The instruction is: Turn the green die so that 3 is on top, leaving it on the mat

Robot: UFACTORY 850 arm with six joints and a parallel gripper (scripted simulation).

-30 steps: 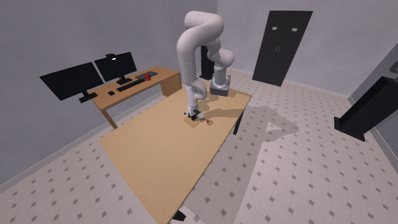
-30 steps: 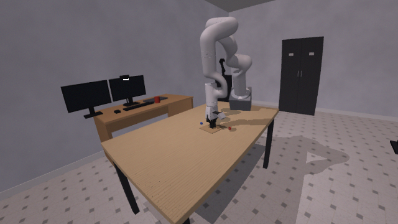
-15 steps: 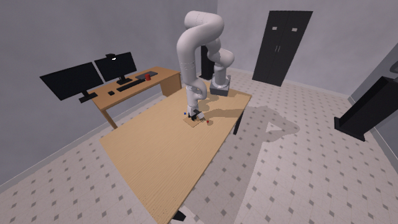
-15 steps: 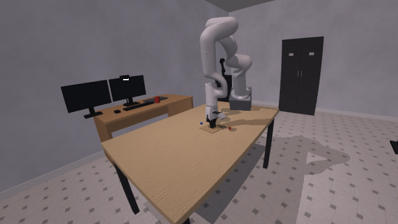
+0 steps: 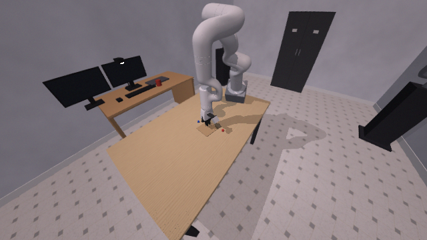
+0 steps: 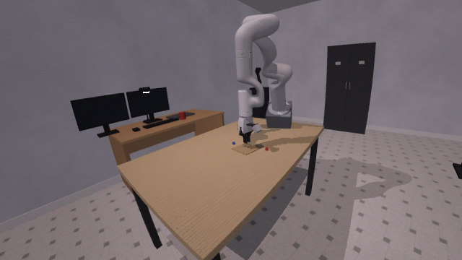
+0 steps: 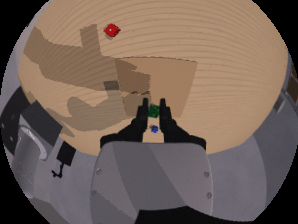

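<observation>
The tan mat lies 60 mm below my hand. Also, from my hand: green die 10 mm to the right, 10 mm below; red die 110 mm to the left, 70 mm behind, 60 mm below; blue die 120 mm to the right, 60 mm below, 10 mm ahead.
</observation>
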